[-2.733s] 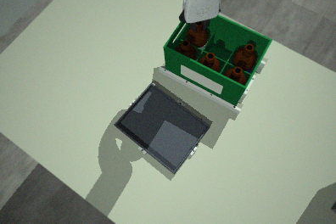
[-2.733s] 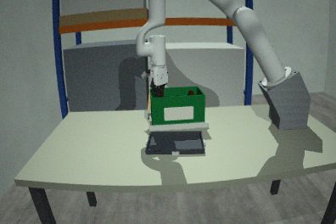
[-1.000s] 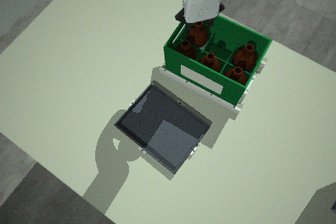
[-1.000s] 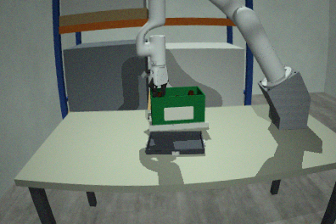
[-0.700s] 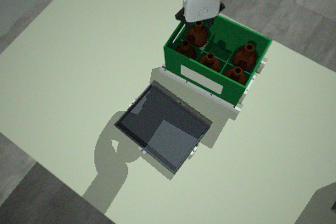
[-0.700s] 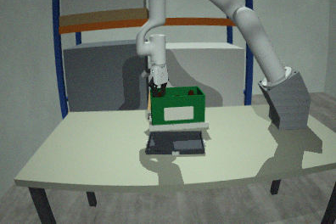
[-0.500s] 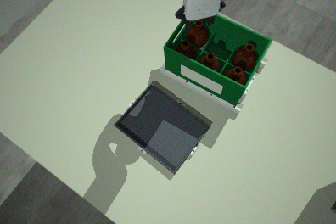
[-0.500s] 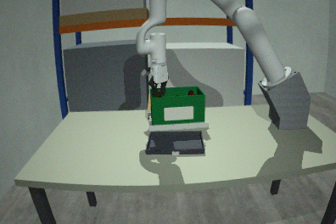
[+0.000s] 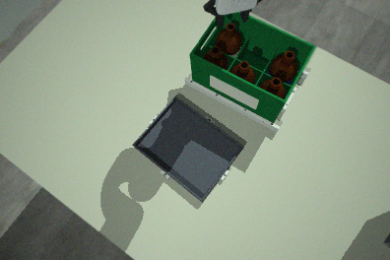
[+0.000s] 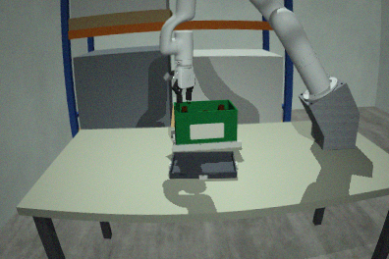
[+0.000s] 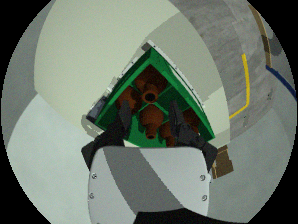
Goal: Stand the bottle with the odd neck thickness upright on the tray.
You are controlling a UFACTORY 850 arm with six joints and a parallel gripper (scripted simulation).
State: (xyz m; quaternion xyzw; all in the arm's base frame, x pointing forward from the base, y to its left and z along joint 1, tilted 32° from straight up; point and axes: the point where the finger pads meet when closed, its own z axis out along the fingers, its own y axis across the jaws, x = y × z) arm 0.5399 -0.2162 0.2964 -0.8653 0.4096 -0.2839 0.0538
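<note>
Right now the green crate is 8 cm behind my hand, 6 cm to the left of it and 12 cm below it. Round my hand: dark grey tray (32 cm to the left, 19 cm below).
</note>
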